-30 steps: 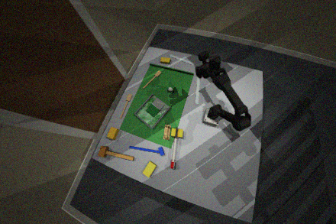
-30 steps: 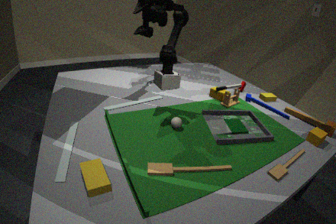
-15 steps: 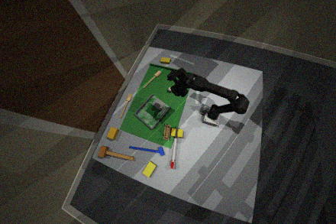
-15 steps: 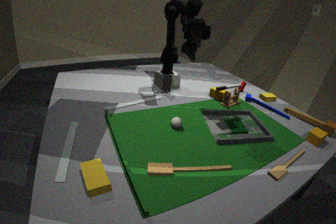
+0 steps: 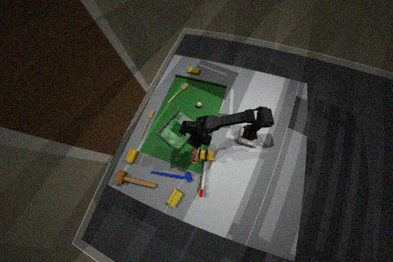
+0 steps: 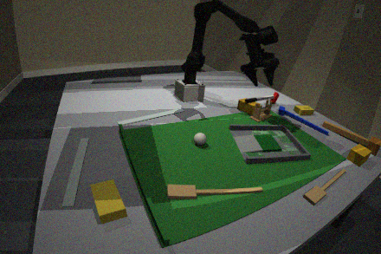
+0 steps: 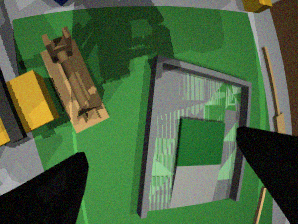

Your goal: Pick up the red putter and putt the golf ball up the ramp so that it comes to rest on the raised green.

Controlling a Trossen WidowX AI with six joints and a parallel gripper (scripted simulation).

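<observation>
The red putter is 17 cm behind my gripper tip, 14 cm to the left of it and 13 cm below it. From my gripper tip the other things lie so: blue putter 26 cm to the left, 16 cm below, 2 cm ahead; white golf ball 29 cm to the right, 15 cm below, 12 cm ahead.
</observation>
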